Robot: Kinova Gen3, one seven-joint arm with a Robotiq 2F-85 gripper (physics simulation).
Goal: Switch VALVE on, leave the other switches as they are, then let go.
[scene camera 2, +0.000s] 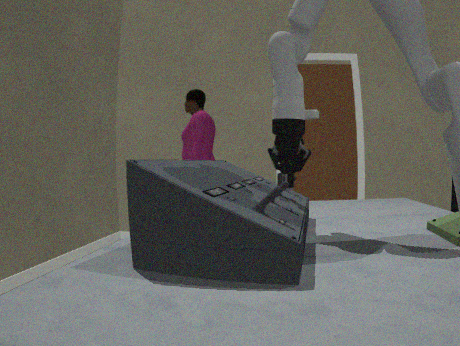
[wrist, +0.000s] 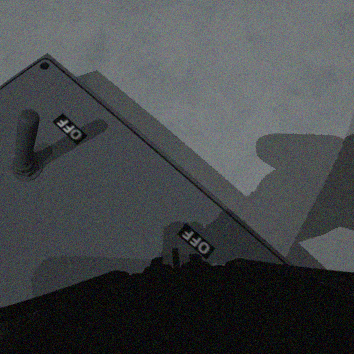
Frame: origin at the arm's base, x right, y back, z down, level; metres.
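Seen in the pictures: gripper, fingertip midpoint: (scene camera 2: 287, 190) (wrist: 176, 263).
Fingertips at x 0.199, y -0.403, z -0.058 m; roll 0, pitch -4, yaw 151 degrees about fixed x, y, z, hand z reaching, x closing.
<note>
A point is followed by its place in that frame.
The grey sloped switch console (scene camera 2: 215, 240) {z -0.018, x -0.079, y -0.563 m} (wrist: 100, 210) {z -0.043, x 0.257, y -0.396 m} stands on the table. In the scene view a dark lever (scene camera 2: 270, 198) {z -0.068, x -0.037, y -0.482 m} sticks up from its face toward the fingertips. In the wrist view a lever (wrist: 27, 135) {z -0.079, x 0.305, y -0.368 m} stands near the console's corner, beside an OFF label (wrist: 70, 129) {z -0.032, x 0.304, y -0.354 m}. A second OFF label (wrist: 196, 241) {z -0.032, x 0.191, y -0.391 m} lies close to the fingertips; its lever is hidden. The name VALVE is not readable in either view. My gripper (scene camera 2: 286, 180) {z -0.058, x 0.199, y -0.403 m} (wrist: 176, 263) {z -0.058, x 0.199, y -0.403 m} is shut and empty, pointing down over the lower part of the console face. Whether it touches a lever I cannot tell.
Small framed squares (scene camera 2: 216, 191) {z -0.078, x -0.007, y -0.561 m} line the upper face of the console. A green block (scene camera 2: 446, 228) {z 0.022, x 0.020, y -0.084 m} lies at the right edge of the table. A person in pink (scene camera 2: 199, 136) stands behind the table, left of a brown door (scene camera 2: 332, 135).
</note>
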